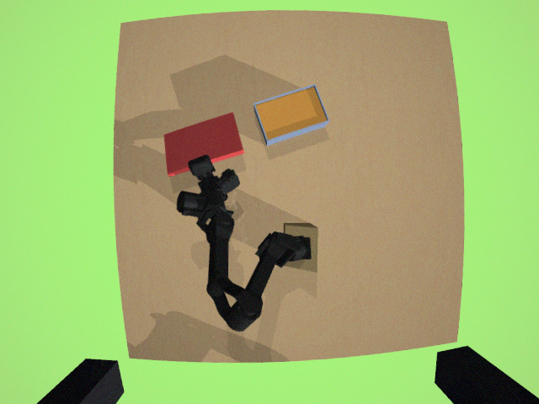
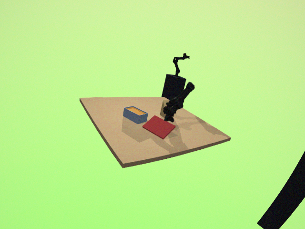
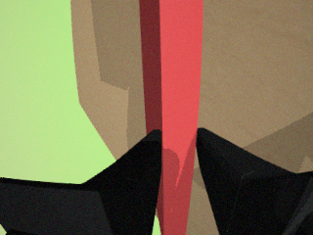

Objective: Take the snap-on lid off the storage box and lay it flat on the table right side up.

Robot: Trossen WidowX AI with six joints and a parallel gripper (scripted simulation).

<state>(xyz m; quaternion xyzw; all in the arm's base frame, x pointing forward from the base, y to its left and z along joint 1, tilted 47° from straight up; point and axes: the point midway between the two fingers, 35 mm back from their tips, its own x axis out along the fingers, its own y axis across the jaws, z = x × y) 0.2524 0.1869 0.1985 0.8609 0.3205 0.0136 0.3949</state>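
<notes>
Right now my gripper tip is 70 mm short of the lid, 20 mm to the right of it and 40 mm above it. Round my gripper tip: storage box: 140 mm ahead, 280 mm to the right, 50 mm below.
</notes>
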